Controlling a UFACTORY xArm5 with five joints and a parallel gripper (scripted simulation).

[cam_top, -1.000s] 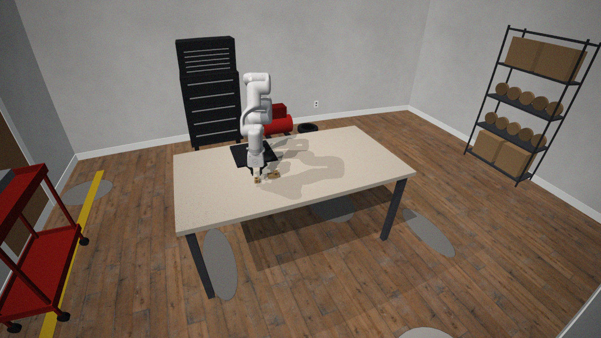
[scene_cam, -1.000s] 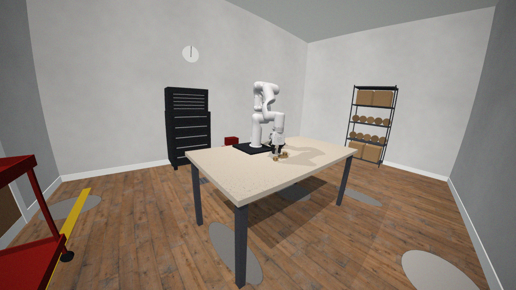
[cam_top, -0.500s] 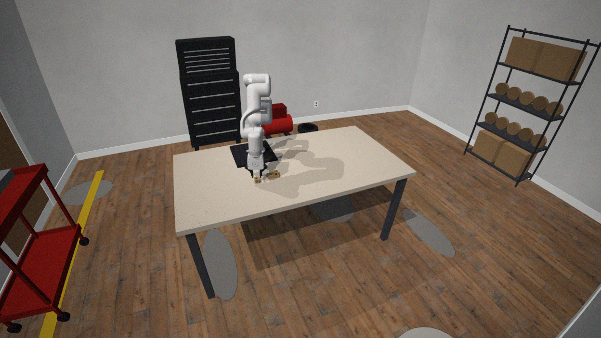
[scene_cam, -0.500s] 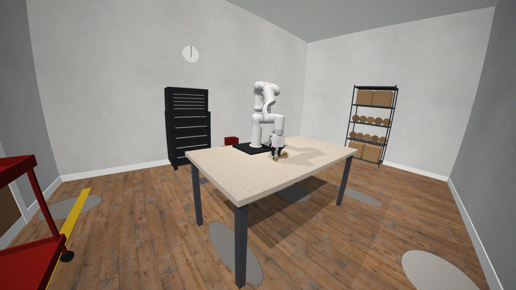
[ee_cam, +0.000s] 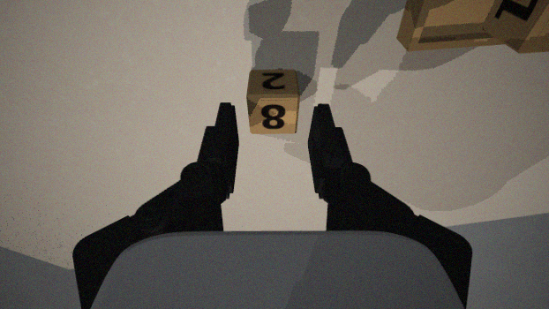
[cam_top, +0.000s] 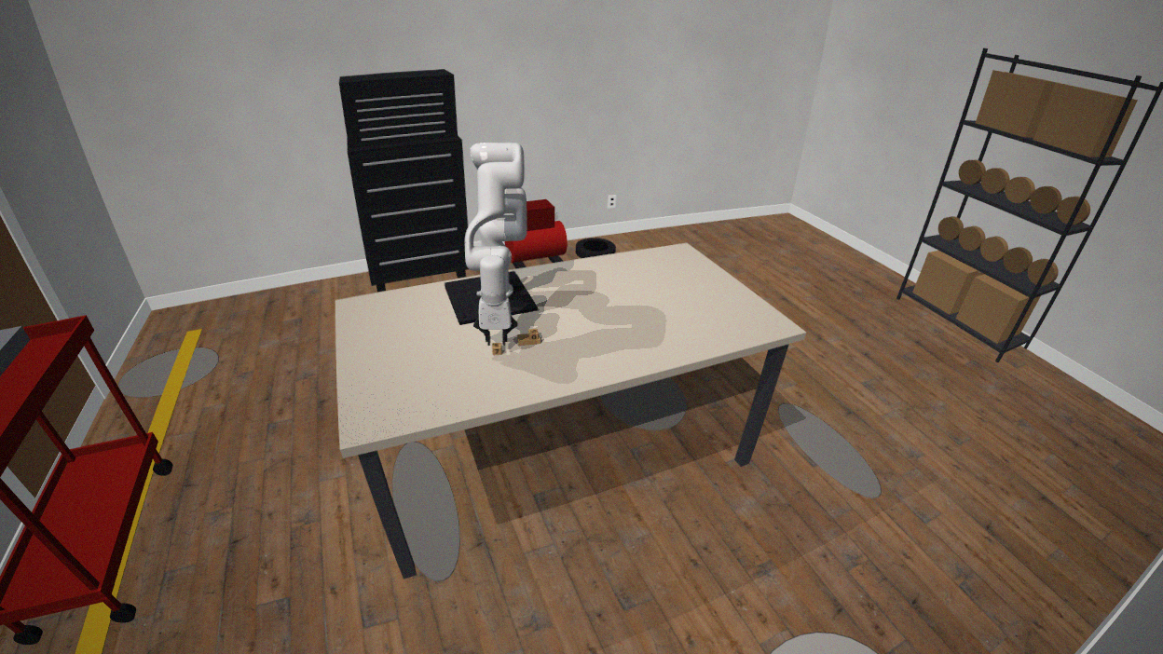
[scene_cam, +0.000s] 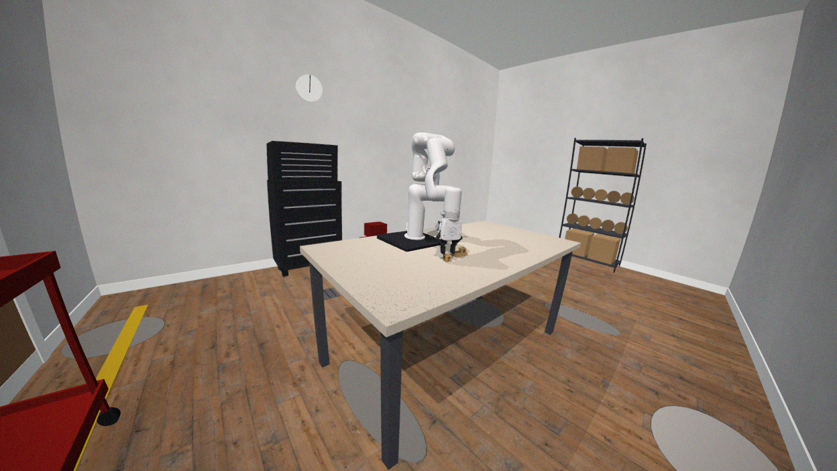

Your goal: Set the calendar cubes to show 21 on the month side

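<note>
The wooden digit cube lies 4 cm below my hand. From my hand the other things lie so: wooden tray 11 cm to the left, 5 cm below, 4 cm behind.
</note>
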